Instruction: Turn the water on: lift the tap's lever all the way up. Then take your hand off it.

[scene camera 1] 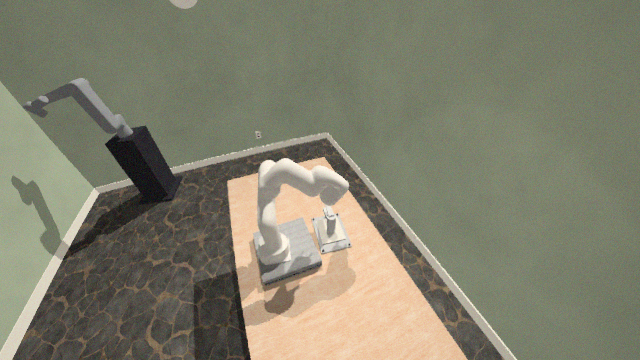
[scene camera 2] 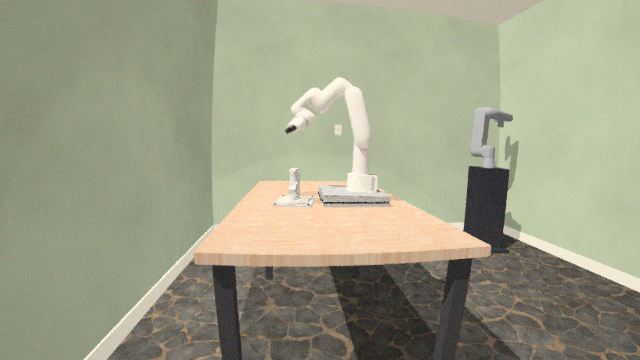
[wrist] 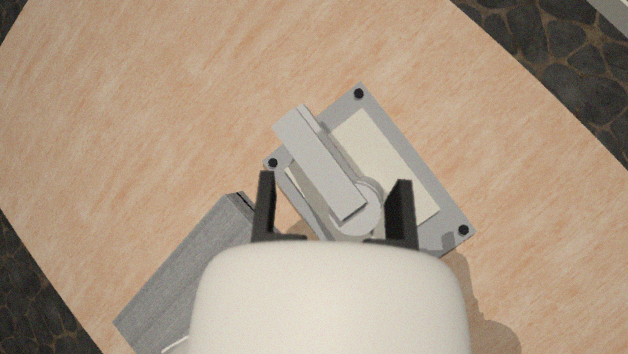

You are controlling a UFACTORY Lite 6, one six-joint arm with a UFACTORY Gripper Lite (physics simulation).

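Where they show: hand at its tool point: (scene camera 2: 290, 130) (wrist: 333, 215); arm's base at its link origin: (scene camera 1: 277, 251) (scene camera 2: 359, 189).
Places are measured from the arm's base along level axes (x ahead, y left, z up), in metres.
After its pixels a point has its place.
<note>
The grey tap (scene camera 1: 331, 225) @(x 0.295, y 0.072, z 0.045 m) (scene camera 2: 294, 186) @(x 0.286, y 0.183, z 0.031 m) stands upright on a grey base plate (scene camera 2: 280, 203) (wrist: 410, 159) @(x 0.372, y 0.100, z -0.046 m) with a pale panel. Its flat, bar-shaped lever (wrist: 320, 165) @(x 0.298, y 0.143, z 0.102 m) runs from the round top of the tap toward the upper left in the wrist view, above and nearly in line with the spout. The lever's exact tilt is hard to tell. My gripper (scene camera 2: 291, 129) (wrist: 336, 176) @(x 0.322, y 0.109, z 0.277 m) is open, its two black fingers apart and empty. It hangs well above the tap, touching nothing. In scene camera 1 the fingers are hidden by the wrist.
My arm's base stands on a grey block (scene camera 1: 300, 257) @(x 0.110, y -0.056, z 0.004 m) (scene camera 2: 352, 197) @(x 0.035, y 0.171, z -0.011 m) (wrist: 185, 270) @(x 0.045, y 0.142, z -0.001 m) beside the tap plate, on the wooden table (scene camera 1: 350, 310) @(x 0.289, y -0.329, z -0.054 m) (scene camera 2: 340, 235) @(x 0.072, y 0.599, z -0.054 m) (wrist: 150, 75) @(x 0.126, y 0.430, z -0.054 m). Another grey arm (scene camera 1: 92, 102) (scene camera 2: 481, 132) stands on a black pedestal (scene camera 1: 145, 165) (scene camera 2: 486, 205) away from the table.
</note>
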